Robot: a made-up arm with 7 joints.
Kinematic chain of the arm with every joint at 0, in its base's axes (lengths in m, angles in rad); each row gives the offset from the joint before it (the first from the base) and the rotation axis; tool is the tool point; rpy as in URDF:
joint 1: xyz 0 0 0.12 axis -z
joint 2: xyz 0 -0.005 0.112 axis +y
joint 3: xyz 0 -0.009 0.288 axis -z
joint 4: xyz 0 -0.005 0.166 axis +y
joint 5: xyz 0 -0.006 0.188 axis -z
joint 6: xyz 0 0 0.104 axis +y
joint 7: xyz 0 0 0.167 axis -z
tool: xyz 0 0 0 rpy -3.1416 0 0
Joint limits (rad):
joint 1: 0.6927..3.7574
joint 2: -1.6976..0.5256
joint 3: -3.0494..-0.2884
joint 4: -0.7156..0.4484
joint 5: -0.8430..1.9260
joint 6: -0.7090..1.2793
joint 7: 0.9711..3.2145
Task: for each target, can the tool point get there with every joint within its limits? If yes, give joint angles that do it. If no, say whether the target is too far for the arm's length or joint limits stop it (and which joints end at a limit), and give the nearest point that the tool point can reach.
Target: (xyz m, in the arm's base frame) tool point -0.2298 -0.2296 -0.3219
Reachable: no: joint limits stop it (at a limit: joint 1, joint 2, joint 4, joint 6) | nearest point -0.6245 0.2712 -0.1644 | short by 0.657 m
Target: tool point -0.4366 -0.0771 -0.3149
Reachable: no: joint limits stop it (at a limit: joint 1, joint 2, joint 4, joint 6) | nearest point -0.6360 0.2594 -0.1546 | short by 0.423 m
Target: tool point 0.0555 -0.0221 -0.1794
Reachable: no: joint limits stop it (at a limit: joint 2, joint 3, joint 4, joint 6) | nearest point 0.6031 -0.2401 -0.1430 | short by 0.590 m
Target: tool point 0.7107 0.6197 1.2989
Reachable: no: too far | nearest point 0.4559 0.3975 0.9164 | short by 0.510 m
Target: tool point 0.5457 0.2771 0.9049
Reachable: yes | joints 2.7078 -0.7225 -0.8493 0.0490 0.4048 -0.2464 2.6885
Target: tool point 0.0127 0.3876 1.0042
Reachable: yes | joints 1.5215 -0.7034 -2.7870 -0.4494 1.4873 0.6675 1.3749
